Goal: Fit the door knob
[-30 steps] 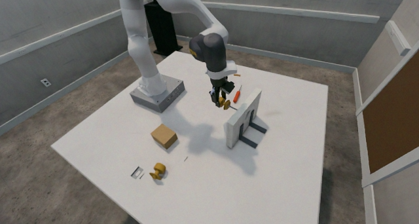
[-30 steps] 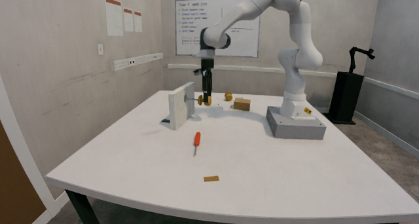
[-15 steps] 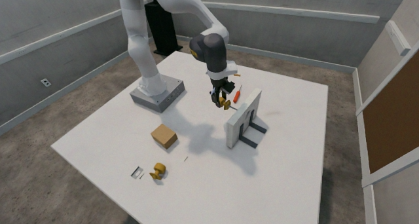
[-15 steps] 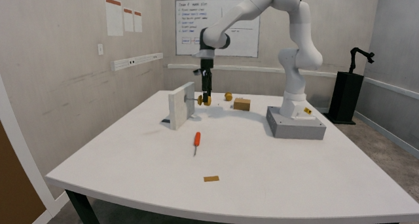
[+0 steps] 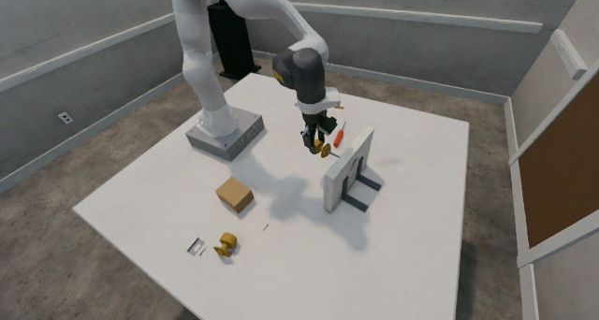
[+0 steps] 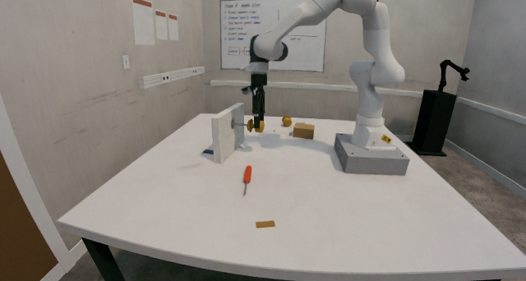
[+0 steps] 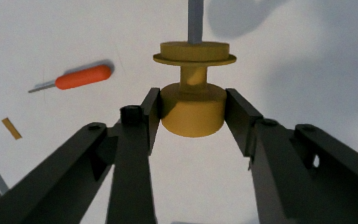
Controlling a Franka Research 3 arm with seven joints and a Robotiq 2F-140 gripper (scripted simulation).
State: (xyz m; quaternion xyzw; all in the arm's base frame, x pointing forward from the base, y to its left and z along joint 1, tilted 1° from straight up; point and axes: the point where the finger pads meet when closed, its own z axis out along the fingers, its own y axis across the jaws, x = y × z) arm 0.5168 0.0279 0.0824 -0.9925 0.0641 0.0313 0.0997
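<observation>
Right now the latch socket is 15 cm ahead of my hand, 2 cm below it and 1 cm to the right of it. From my hand the other things lie so: cardboard box 29 cm to the right, 23 cm behind, 14 cm below; then white wooden panel 15 cm ahead, 4 cm below, 1 cm to the right; then orange screwdriver 27 cm to the left, 16 cm below.
</observation>
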